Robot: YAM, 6 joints.
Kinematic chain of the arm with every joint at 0, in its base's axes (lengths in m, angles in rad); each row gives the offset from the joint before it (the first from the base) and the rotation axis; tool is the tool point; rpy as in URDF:
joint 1: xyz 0 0 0.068 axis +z
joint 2: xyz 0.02 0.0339 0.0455 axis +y
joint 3: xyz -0.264 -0.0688 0 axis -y
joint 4: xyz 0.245 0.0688 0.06 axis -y
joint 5: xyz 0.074 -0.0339 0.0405 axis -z
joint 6: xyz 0.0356 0 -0.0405 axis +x
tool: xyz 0 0 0 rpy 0 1.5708 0
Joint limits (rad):
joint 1: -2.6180..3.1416
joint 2: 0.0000..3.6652
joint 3: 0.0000..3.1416
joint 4: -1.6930..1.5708
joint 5: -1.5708..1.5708
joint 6: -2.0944..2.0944
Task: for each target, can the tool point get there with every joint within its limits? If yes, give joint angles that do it. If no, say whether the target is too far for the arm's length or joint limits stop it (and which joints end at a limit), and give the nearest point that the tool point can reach.
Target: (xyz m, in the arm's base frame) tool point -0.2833 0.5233 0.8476
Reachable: no: too far | nearest point -0.1933 0.3570 0.6062 | short by 0.307 m
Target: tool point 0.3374 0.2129 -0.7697
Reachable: no: too far | nearest point 0.2703 0.1706 -0.3733 | short by 0.404 m
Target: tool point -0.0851 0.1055 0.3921
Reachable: yes | joints 2.4414 0.9156 1.2757 -1.1988 0.8131 1.4802
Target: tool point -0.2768 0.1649 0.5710
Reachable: yes | joints -0.4805 0.7005 2.7667 -0.7809 -0.5397 0.4141
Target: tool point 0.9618 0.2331 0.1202
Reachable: no: too far | nearest point 0.6277 0.1521 0.1178 | short by 0.344 m
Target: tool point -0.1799 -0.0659 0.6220
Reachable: yes | joints 0.4154 0.7270 2.3429 -0.6052 -0.3543 1.7413
